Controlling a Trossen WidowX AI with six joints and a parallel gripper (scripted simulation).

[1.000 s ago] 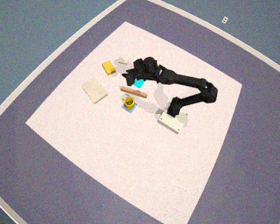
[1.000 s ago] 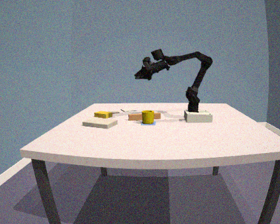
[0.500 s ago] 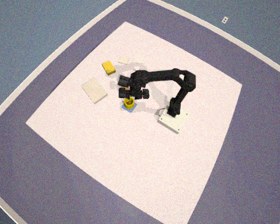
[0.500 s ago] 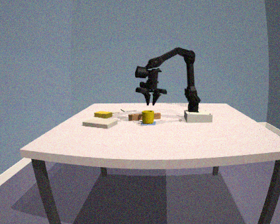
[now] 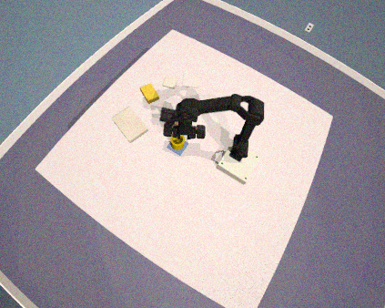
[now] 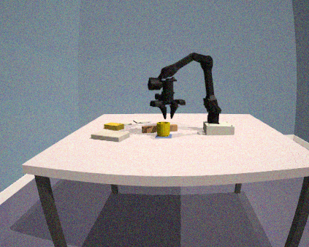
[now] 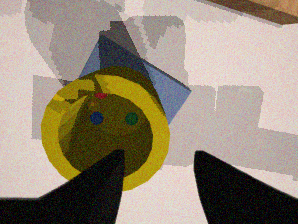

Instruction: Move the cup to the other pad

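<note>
Right now the cup is 20 mm ahead of my gripper tip, 10 mm to the left of it and 50 mm below it. From my gripper tip the other things lie so: blue pad (20 mm ahead, 10 mm to the left, 100 mm below); blue marble (40 mm ahead, 30 mm to the left, 70 mm below); green marble (10 mm ahead, 10 mm to the left, 70 mm below).
</note>
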